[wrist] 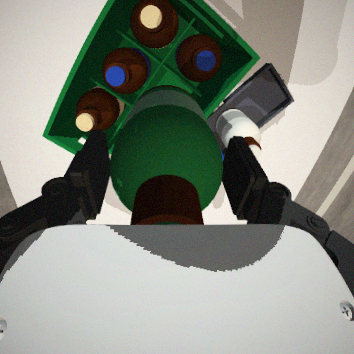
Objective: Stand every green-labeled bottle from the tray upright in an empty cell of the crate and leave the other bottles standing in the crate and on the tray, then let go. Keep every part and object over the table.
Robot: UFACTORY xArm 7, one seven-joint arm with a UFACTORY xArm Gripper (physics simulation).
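Places are measured from the arm's base along level axes (x ahead, y left, z up), in millimetres.
Pixels of known places: gripper, fingertip midpoint: (167, 152).
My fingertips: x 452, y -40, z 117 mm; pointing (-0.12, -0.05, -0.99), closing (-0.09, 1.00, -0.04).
Observation:
Ahead of a thing's pixels: the offset from my fingertips to its top centre. "spot": to the spot under its first point. Level surfaces: height alone.
My gripper (167, 152) is shut on a green-labeled bottle @(12 mm ahead, 1 mm left, 67 mm up) (166, 145) with a brown neck, which it holds between its two black fingers. The bottle's far end overlaps the near part of the green crate @(spot: 4 mm ahead, 133 mm right, 191 mm down) (75, 82) in the wrist view and hides some of its cells. In the crate stand brown bottles: two with cream caps @(90 mm back, 35 mm right, 181 mm down) (151, 17) @(60 mm ahead, 121 mm right, 181 mm down) (85, 122) and two with blue caps @(13 mm back, 75 mm right, 181 mm down) (115, 76) @(51 mm back, 42 mm left, 181 mm down) (205, 60). The dark grey tray @(spot: 41 mm back, 234 mm left, 319 mm down) (281, 82) is right of the crate. A white bottle @(73 mm ahead, 158 mm left, 184 mm down) (241, 127) stands on it, and a sliver of a blue thing @(142 mm ahead, 106 mm left, 184 mm down) (222, 156) shows beside my right finger.
The pale table top @(345 mm down) (30, 30) lies around the crate and tray. A wood-grained surface (332, 165) shows at the right edge. The tray is close to the crate's right side. How high the held bottle is above the crate cannot be told.

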